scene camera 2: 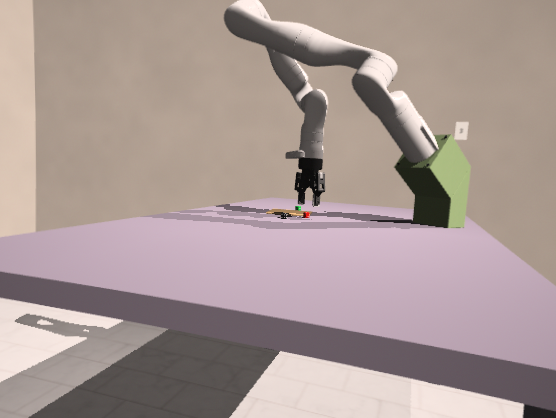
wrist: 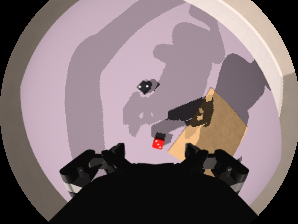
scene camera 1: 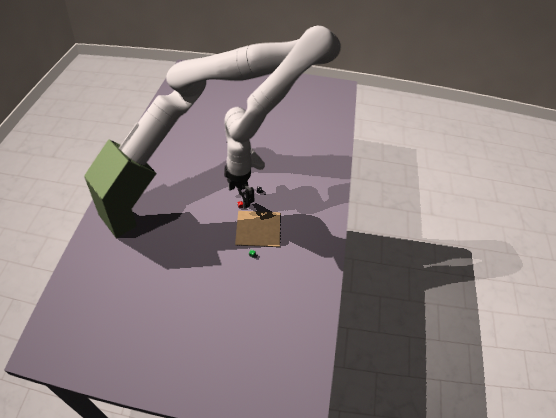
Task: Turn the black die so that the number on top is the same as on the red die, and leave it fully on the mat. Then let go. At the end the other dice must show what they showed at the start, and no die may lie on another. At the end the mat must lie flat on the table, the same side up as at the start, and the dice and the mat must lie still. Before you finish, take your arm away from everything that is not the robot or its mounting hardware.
Scene:
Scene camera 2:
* my gripper: 308, 205
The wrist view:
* my gripper: 155, 150
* tan mat: 215, 125
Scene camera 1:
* tan mat: 254, 228

